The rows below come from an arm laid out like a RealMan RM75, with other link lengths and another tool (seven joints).
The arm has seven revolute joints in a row. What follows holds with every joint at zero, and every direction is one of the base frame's.
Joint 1 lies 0.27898 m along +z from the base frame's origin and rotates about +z.
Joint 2 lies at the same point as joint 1 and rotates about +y.
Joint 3 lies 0.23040 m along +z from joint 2 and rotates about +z.
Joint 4 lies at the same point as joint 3 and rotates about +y.
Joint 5 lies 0.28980 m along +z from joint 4 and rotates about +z.
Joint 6 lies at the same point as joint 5 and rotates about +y.
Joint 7 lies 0.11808 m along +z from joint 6 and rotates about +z.
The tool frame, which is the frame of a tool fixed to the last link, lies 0.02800 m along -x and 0.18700 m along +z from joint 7; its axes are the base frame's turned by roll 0.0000, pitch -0.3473 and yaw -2.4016 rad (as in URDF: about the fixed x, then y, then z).
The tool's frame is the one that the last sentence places.
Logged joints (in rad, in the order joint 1, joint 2, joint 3, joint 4, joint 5, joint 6, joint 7), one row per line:
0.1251, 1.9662, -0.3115, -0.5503, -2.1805, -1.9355, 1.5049
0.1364, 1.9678, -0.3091, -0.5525, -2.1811, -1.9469, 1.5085
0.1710, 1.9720, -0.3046, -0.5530, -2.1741, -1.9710, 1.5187
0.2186, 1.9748, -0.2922, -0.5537, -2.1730, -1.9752, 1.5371
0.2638, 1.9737, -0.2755, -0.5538, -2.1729, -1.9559, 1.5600
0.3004, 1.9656, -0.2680, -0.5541, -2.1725, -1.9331, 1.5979
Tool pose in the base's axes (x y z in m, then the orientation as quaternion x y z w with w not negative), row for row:
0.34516, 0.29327, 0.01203, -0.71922, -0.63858, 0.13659, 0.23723
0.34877, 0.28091, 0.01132, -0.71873, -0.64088, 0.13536, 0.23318
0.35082, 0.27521, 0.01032, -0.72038, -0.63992, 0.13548, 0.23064
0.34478, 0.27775, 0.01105, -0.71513, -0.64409, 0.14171, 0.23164
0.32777, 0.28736, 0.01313, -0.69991, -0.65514, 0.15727, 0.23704
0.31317, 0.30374, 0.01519, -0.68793, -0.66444, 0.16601, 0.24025
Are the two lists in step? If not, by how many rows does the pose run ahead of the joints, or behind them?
The pose runs 2 rows behind the joints: the pose in row i belongs to the joints in row i - 2.
